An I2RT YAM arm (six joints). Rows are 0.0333 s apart.
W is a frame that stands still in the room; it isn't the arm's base.
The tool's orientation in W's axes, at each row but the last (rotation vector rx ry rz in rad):
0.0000 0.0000 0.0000
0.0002 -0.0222 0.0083
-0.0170 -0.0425 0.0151
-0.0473 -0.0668 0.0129
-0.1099 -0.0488 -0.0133
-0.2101 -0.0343 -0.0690
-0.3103 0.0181 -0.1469
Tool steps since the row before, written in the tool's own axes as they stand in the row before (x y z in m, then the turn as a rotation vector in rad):
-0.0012 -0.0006 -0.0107 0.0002 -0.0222 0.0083
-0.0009 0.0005 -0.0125 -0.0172 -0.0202 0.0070
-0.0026 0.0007 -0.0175 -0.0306 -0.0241 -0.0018
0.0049 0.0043 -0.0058 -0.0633 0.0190 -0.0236
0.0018 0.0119 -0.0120 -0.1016 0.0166 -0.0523
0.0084 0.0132 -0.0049 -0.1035 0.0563 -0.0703
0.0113 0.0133 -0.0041 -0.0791 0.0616 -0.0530
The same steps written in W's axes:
-0.0012 -0.0006 -0.0107 0.0002 -0.0222 0.0083
-0.0006 0.0005 -0.0125 -0.0172 -0.0203 0.0066
-0.0019 0.0004 -0.0176 -0.0301 -0.0246 -0.0027
0.0052 0.0041 -0.0057 -0.0618 0.0170 -0.0286
0.0026 0.0105 -0.0131 -0.0987 0.0118 -0.0588
0.0095 0.0113 -0.0072 -0.0973 0.0469 -0.0846
0.0129 0.0096 -0.0079 -0.0717 0.0536 -0.0697

